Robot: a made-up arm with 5 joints.
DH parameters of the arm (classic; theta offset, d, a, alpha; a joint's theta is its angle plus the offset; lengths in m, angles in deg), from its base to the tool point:
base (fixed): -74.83 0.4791 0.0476 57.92
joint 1: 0 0.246 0.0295 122.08
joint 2: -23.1 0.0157 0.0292 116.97
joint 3: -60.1 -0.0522 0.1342 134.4
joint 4: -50.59 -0.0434 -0.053 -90
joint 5: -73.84 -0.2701 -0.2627 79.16
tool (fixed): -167.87 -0.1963 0 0
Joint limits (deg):
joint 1: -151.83..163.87
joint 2: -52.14..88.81
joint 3: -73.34..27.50
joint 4: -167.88..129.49
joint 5: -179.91..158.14
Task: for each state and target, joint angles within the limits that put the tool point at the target. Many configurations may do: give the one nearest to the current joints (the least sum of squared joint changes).
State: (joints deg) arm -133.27 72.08 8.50 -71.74 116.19
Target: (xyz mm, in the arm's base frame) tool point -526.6 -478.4 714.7
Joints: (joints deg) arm -117.98 75.44 27.50 -115.77 150.07
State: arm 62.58 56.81 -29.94 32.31 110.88
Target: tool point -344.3 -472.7 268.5
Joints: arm 17.15 57.04 9.45 78.89 102.97
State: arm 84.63 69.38 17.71 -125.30 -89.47
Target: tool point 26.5 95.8 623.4
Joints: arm 78.69 78.61 -1.46 -126.08 -61.90
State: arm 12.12 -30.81 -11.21 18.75 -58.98
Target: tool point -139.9 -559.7 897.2
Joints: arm 20.50 -11.32 -38.58 29.51 -67.35
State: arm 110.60 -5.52 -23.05 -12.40 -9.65
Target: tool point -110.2 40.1 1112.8
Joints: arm 104.86 17.06 -34.87 18.72 -29.95
